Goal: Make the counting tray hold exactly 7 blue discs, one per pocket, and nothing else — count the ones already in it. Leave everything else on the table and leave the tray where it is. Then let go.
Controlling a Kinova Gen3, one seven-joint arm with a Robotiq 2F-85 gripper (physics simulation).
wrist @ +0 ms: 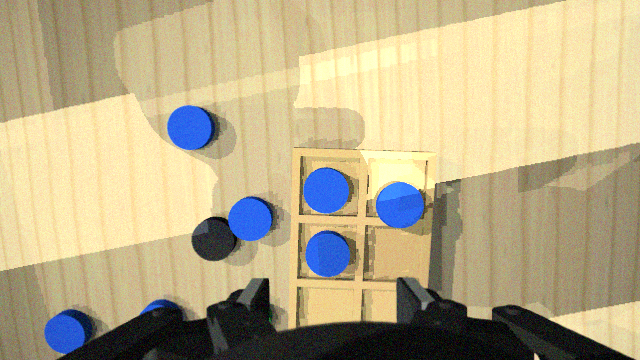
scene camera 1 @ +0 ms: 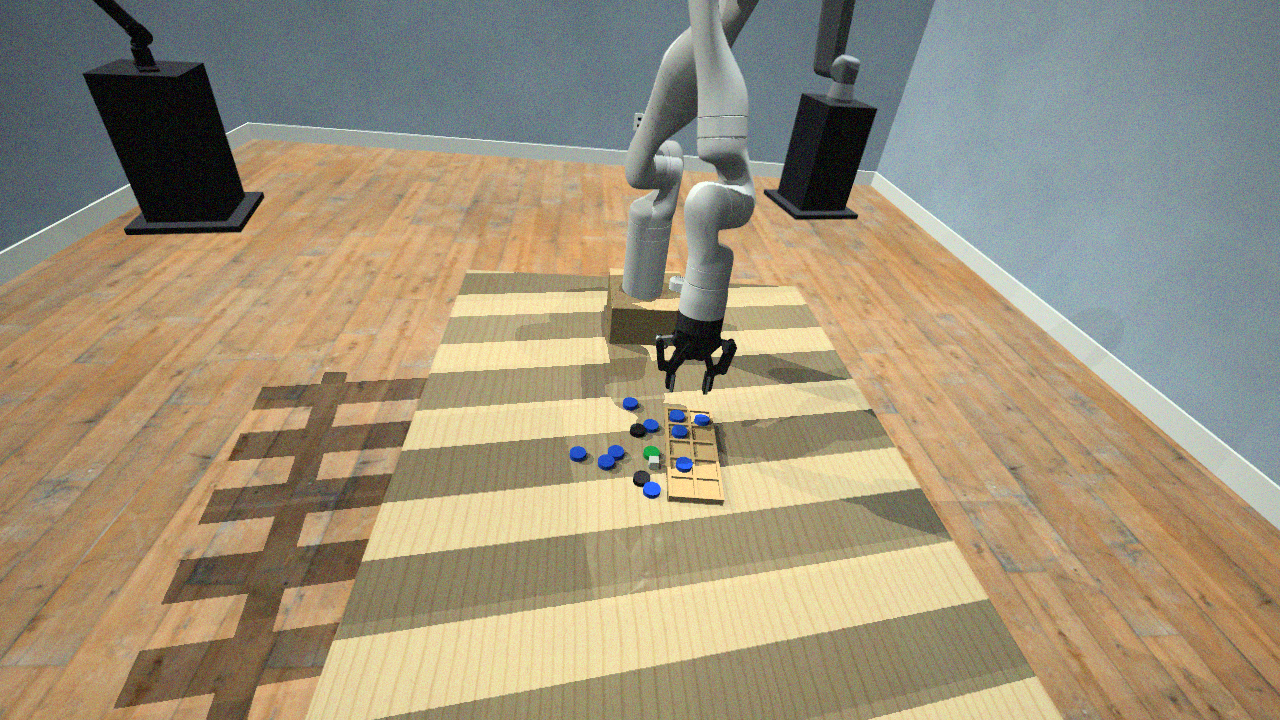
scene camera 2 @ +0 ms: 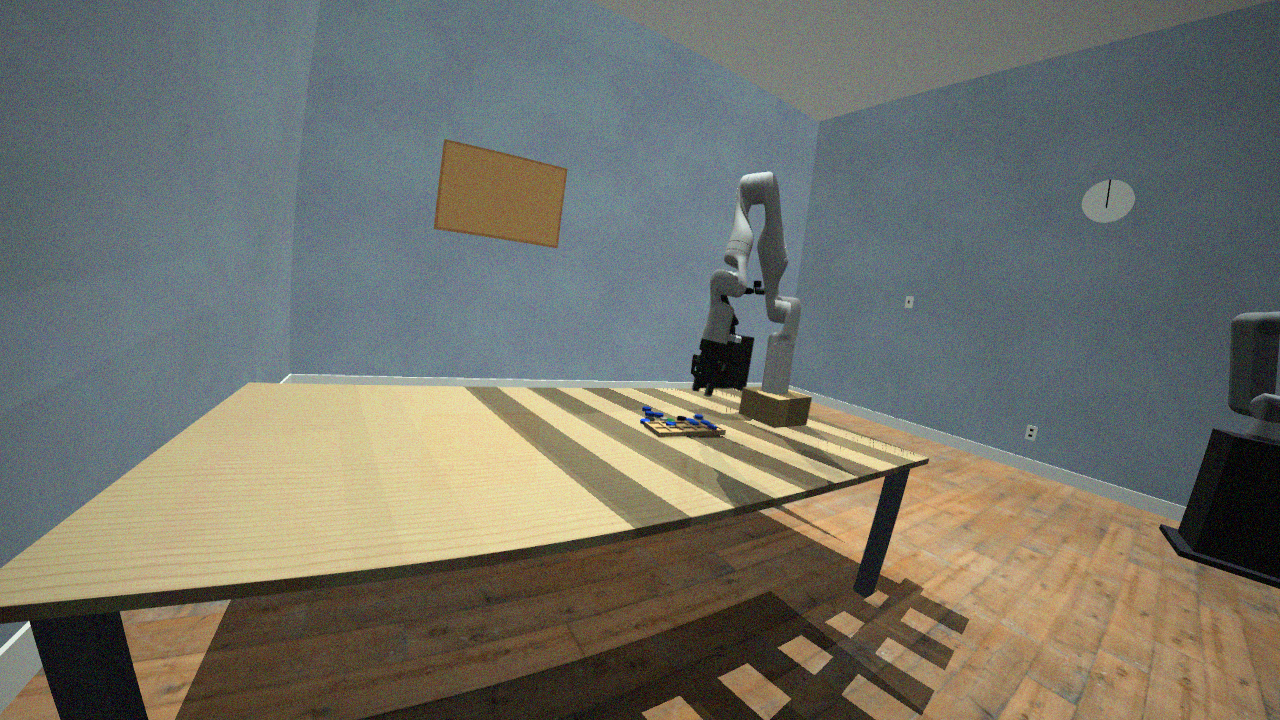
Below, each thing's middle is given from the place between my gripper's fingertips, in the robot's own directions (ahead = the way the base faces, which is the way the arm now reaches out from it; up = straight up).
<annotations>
The wooden counting tray (scene camera 1: 703, 485) is 100 mm below my hand and 50 mm ahead of it.
</annotations>
